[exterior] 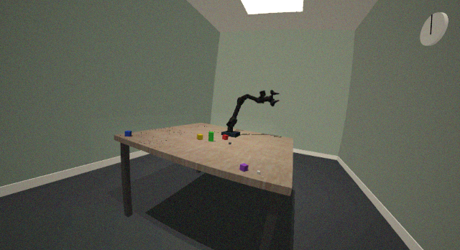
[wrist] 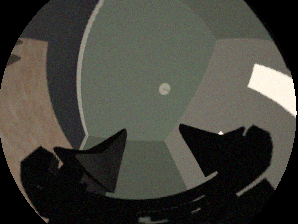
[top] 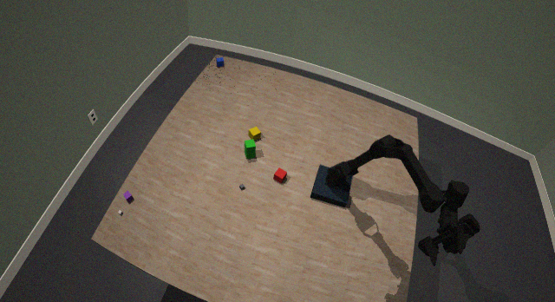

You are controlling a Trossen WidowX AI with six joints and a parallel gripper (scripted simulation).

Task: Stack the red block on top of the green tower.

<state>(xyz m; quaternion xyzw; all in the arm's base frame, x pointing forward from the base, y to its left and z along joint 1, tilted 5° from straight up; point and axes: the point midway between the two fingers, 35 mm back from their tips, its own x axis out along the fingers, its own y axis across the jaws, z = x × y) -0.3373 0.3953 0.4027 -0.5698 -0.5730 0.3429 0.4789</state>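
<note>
My gripper tip is 560 mm short of the red block, 450 mm above it and 330 mm to the left of it. Round my gripper tip: yellow block 750 mm ahead, 470 mm to the right, 450 mm below; then tiny grey cube 670 mm ahead, 460 mm below, 210 mm to the right; then purple block 1070 mm ahead, 450 mm below, 90 mm to the left.
</note>
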